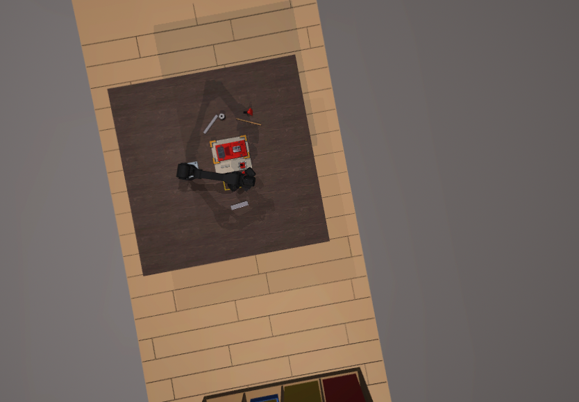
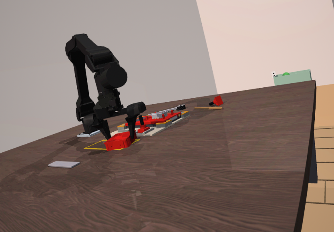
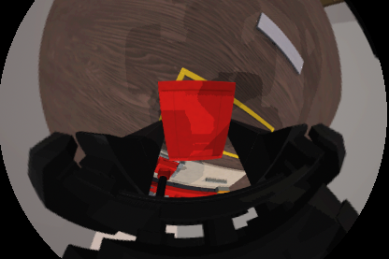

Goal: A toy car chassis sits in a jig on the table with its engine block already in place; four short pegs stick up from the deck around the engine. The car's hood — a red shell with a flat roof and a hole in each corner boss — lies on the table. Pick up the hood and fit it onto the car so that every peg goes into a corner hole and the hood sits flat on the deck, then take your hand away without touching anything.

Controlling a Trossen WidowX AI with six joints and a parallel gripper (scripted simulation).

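Right now the grey engine block is 50 mm behind my gripper tip, 210 mm to the left of it and 10 mm above it. Also, from my gripper tip: cream jig plate 90 mm behind, 180 mm to the left; wooden stick 30 mm ahead, 400 mm to the left, 10 mm below; red hood 10 mm above.
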